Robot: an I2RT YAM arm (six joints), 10 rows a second.
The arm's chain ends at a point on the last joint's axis. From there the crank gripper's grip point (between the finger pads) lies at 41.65 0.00 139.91 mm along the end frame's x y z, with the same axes.
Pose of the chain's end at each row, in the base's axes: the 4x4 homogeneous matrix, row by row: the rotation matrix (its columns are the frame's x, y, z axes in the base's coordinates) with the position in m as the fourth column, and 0 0 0 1 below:
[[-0.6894 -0.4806 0.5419 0.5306], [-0.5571 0.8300 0.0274 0.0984], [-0.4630 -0.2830 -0.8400 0.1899], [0 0 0 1]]
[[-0.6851 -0.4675 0.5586 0.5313], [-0.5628 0.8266 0.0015 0.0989], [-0.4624 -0.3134 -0.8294 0.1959], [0 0 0 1]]
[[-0.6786 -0.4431 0.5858 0.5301], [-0.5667 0.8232 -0.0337 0.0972], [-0.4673 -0.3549 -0.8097 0.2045], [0 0 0 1]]
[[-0.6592 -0.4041 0.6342 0.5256], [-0.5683 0.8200 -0.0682 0.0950], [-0.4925 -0.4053 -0.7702 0.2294], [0 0 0 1]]
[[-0.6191 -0.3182 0.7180 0.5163], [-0.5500 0.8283 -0.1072 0.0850], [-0.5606 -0.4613 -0.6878 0.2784], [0 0 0 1]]
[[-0.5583 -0.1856 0.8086 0.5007], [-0.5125 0.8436 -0.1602 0.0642], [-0.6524 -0.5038 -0.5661 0.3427], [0 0 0 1]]
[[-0.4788 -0.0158 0.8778 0.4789], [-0.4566 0.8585 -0.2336 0.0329], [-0.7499 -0.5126 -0.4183 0.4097], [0 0 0 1]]
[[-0.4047 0.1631 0.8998 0.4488], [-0.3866 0.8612 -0.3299 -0.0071], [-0.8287 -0.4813 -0.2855 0.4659], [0 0 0 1]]
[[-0.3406 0.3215 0.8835 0.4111], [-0.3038 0.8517 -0.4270 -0.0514], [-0.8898 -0.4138 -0.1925 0.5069], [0 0 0 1]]
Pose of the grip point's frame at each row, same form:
[[-0.6894 -0.4806 0.5419 0.5777], [-0.5571 0.8300 0.0274 0.0790], [-0.4630 -0.2830 -0.8400 0.0531], [0 0 0 1]]
[[-0.6851 -0.4675 0.5586 0.5809], [-0.5628 0.8266 0.0015 0.0757], [-0.4624 -0.3134 -0.8294 0.0606], [0 0 0 1]]
[[-0.6786 -0.4431 0.5858 0.5838], [-0.5667 0.8232 -0.0337 0.0689], [-0.4673 -0.3549 -0.8097 0.0718], [0 0 0 1]]
[[-0.6592 -0.4041 0.6342 0.5869], [-0.5683 0.8200 -0.0682 0.0618], [-0.4925 -0.4053 -0.7702 0.1011], [0 0 0 1]]
[[-0.6191 -0.3182 0.7180 0.5910], [-0.5500 0.8283 -0.1072 0.0471], [-0.5606 -0.4613 -0.6878 0.1588], [0 0 0 1]]
[[-0.5583 -0.1856 0.8086 0.5906], [-0.5125 0.8436 -0.1602 0.0204], [-0.6524 -0.5038 -0.5661 0.2363], [0 0 0 1]]
[[-0.4788 -0.0158 0.8778 0.5818], [-0.4566 0.8585 -0.2336 -0.0188], [-0.7499 -0.5126 -0.4183 0.3199], [0 0 0 1]]
[[-0.4047 0.1631 0.8998 0.5578], [-0.3866 0.8612 -0.3299 -0.0694], [-0.8287 -0.4813 -0.2855 0.3914], [0 0 0 1]]
[[-0.3406 0.3215 0.8835 0.5205], [-0.3038 0.8517 -0.4270 -0.1238], [-0.8898 -0.4138 -0.1925 0.4429], [0 0 0 1]]

